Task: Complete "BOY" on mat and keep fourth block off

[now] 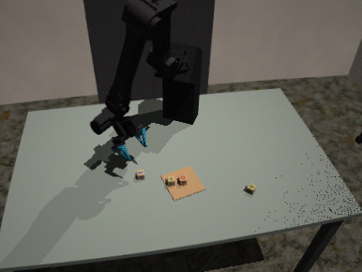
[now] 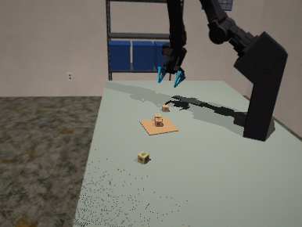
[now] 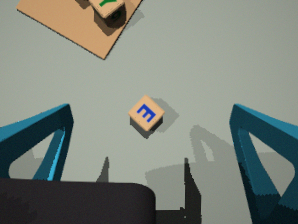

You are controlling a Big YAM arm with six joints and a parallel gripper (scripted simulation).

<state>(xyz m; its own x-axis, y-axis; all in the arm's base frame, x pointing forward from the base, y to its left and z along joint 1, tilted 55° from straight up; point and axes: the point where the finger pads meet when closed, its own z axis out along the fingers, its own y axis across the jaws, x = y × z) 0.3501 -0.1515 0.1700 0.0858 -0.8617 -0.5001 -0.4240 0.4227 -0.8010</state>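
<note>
The wooden block lies 440 mm to the left of my hand, 170 mm ahead of it and 140 mm below it. The rest, counted from my hand: orange mat 170 mm to the left, 150 mm below, 70 mm ahead.
</note>
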